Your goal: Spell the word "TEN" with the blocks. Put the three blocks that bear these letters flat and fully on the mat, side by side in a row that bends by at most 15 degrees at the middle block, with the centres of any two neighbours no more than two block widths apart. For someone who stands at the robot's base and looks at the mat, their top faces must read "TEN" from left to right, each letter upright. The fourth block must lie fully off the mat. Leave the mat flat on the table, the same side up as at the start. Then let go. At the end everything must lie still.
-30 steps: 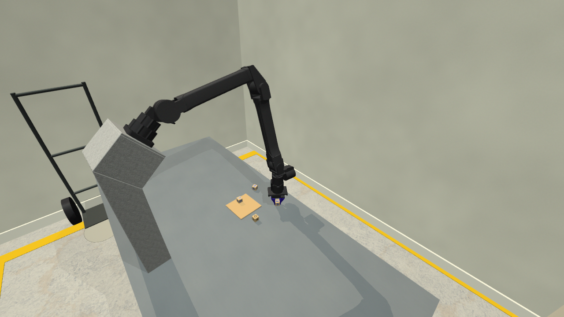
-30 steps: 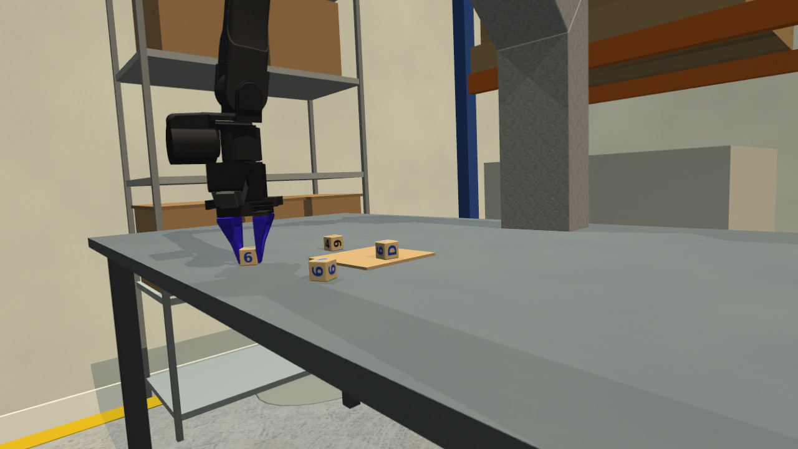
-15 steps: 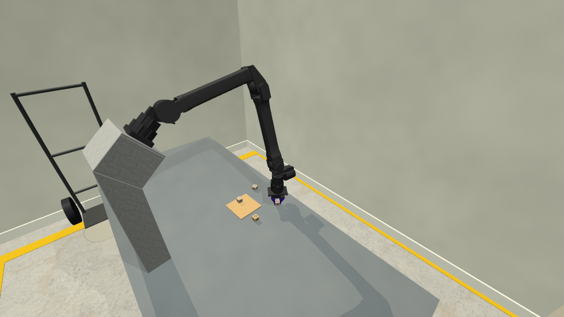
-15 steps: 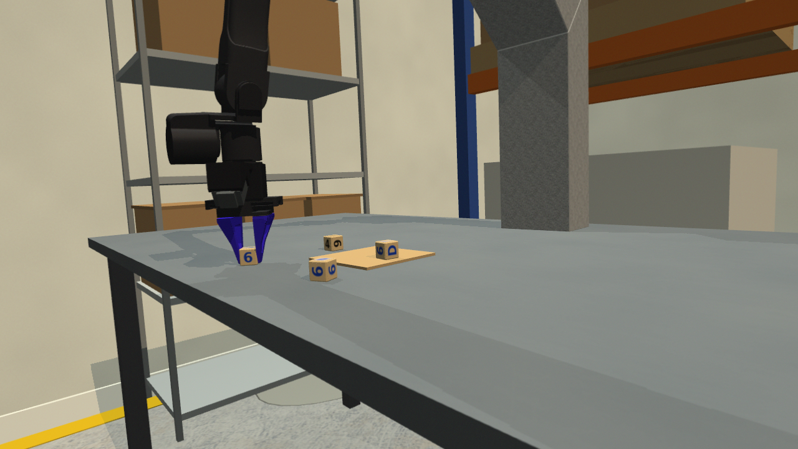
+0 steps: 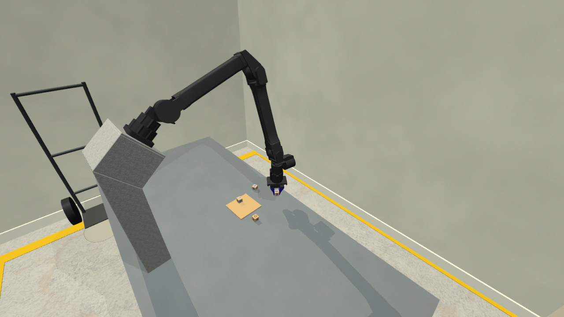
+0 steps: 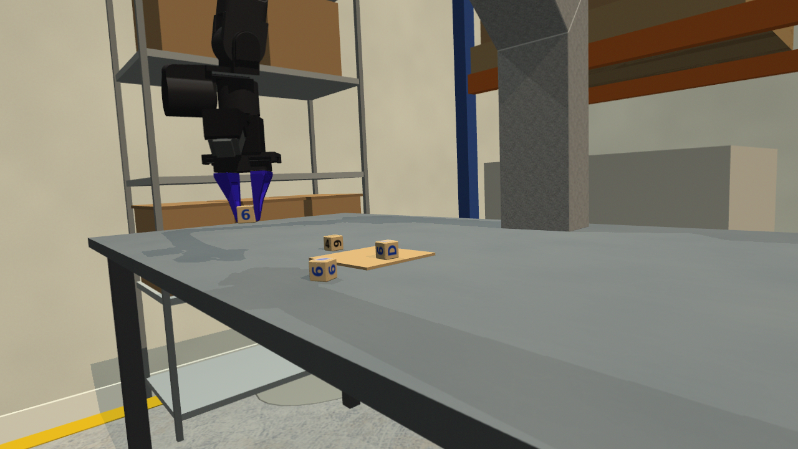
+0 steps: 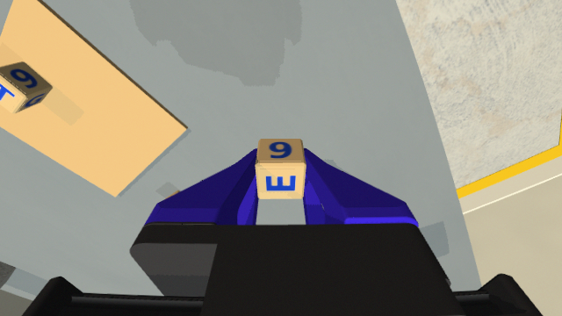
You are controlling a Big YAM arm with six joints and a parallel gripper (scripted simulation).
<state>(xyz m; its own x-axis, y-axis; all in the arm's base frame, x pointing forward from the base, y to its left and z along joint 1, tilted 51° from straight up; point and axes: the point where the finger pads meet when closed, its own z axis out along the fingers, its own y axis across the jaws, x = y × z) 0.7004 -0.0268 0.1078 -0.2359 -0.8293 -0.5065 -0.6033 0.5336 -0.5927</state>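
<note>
The tan mat lies 170 mm behind my hand, 70 mm to the left of it and 70 mm below it.
</note>
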